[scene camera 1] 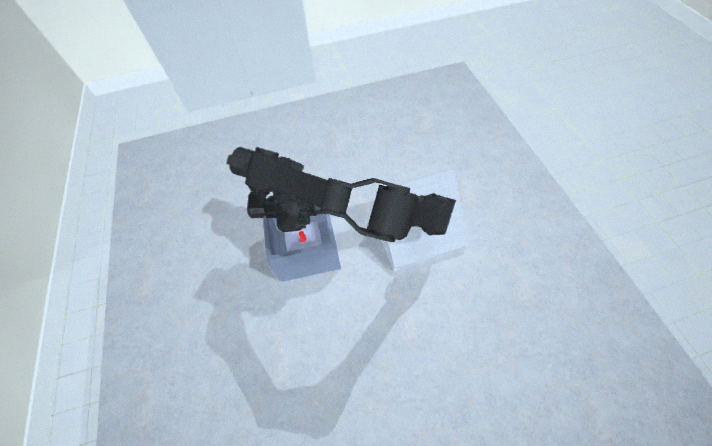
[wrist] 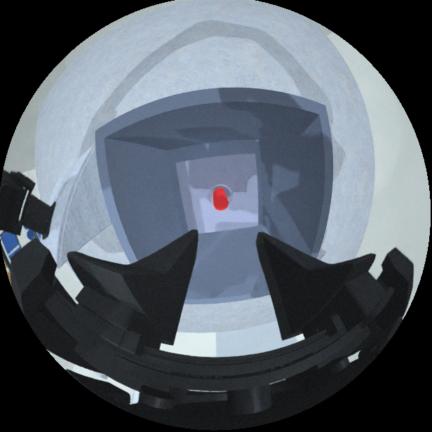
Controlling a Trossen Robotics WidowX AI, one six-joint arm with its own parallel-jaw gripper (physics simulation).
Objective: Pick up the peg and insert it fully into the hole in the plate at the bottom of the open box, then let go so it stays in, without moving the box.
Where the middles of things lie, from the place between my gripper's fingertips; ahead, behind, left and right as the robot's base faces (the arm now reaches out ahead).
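Scene:
Blue-grey box (scene camera 1: 313,260): my gripper 50 mm above it, 20 mm to the right of it. Pale plate (wrist: 237,174): 20 mm to the left of my hand, 90 mm below it.

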